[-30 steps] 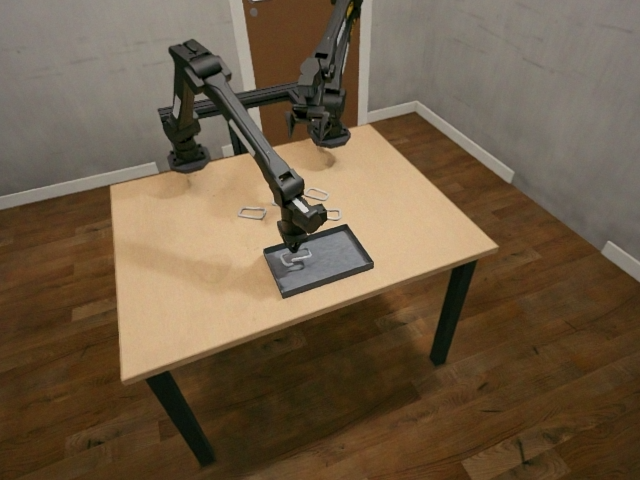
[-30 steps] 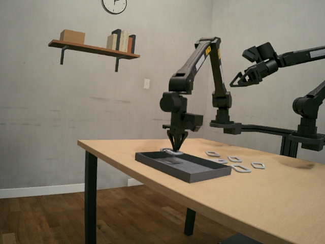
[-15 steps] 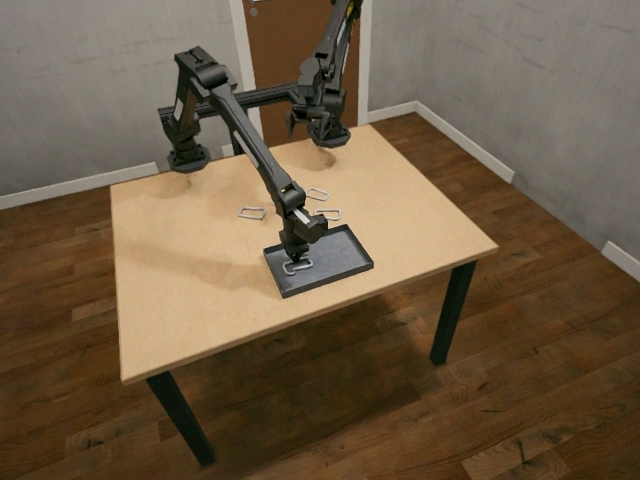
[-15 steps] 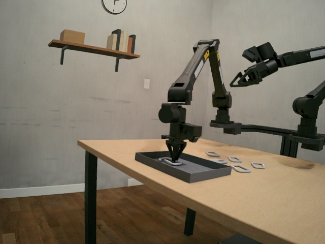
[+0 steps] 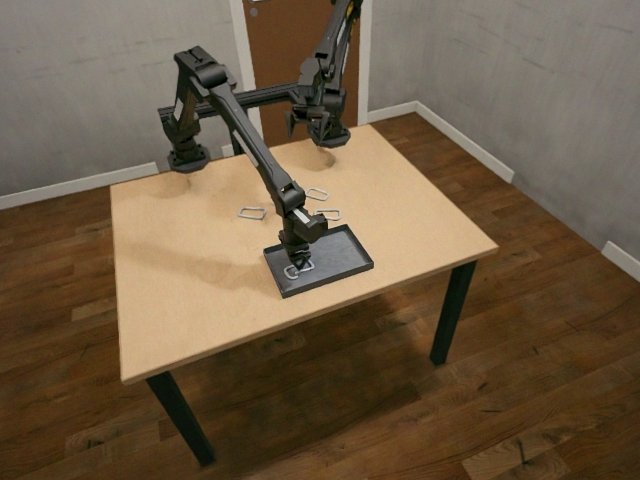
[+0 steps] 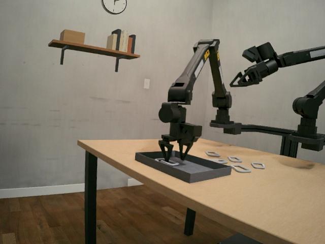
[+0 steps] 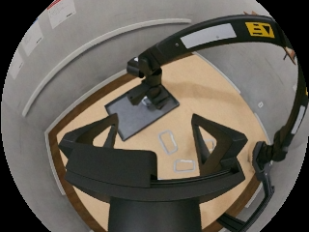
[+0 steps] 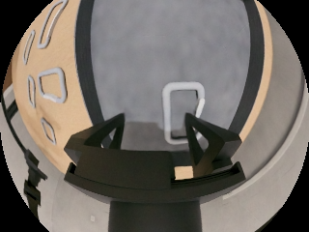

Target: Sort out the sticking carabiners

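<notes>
Now: the grey tray 70 mm to the left of my right hand, 20 mm ahead of it and 10 mm below it.
</notes>
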